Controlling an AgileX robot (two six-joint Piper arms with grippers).
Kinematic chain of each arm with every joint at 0, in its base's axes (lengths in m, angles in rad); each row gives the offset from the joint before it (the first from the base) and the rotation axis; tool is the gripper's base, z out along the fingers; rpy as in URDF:
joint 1: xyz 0 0 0.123 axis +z
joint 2: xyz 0 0 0 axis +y
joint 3: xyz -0.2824 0 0.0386 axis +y
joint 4: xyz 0.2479 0 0.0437 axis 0.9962 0 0.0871
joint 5: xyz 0 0 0 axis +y
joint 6: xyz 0.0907 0 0.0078 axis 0.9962 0 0.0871
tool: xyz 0 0 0 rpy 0 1.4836 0
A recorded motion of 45 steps. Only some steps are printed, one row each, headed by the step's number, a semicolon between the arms.
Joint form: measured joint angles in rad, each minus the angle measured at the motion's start. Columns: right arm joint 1, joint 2, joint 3, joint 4, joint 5, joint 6; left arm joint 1, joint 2, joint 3, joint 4, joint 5, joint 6.
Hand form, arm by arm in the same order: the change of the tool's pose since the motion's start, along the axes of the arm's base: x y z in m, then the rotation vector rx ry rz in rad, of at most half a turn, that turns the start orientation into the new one. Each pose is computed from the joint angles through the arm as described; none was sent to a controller.
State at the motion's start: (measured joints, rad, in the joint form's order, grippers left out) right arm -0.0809 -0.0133 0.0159 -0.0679 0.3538 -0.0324; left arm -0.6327 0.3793 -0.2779 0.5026 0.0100 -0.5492
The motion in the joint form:
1: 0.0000 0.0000 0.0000 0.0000 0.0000 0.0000; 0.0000 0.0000 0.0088 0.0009 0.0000 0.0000
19: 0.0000 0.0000 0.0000 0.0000 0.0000 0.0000; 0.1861 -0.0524 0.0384 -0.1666 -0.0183 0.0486
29: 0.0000 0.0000 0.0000 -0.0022 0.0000 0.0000; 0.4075 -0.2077 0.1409 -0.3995 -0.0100 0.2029
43: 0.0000 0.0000 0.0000 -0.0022 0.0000 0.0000; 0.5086 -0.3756 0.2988 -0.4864 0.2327 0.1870
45: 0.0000 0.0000 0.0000 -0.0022 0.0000 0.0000; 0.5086 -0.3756 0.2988 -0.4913 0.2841 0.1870
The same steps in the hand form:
1: 0.0000 0.0000 0.0000 0.0000 0.0000 0.0000; 0.0001 -0.0001 -0.0030 0.0059 0.0066 0.0000
19: 0.0000 0.0000 0.0000 0.0000 0.0000 0.0000; 0.0020 0.0175 -0.0069 -0.1172 0.0344 0.1792
29: 0.0000 -0.0001 0.0000 -0.0022 0.0002 -0.0002; -0.0093 0.0399 -0.0306 -0.2117 0.0129 0.3983
43: 0.0000 -0.0001 0.0000 -0.0022 0.0002 -0.0002; -0.0203 0.0486 -0.0958 -0.2231 0.2571 0.5332
45: 0.0000 -0.0001 0.0000 -0.0022 0.0002 -0.0002; -0.0213 0.0487 -0.1004 -0.2082 0.3068 0.5401

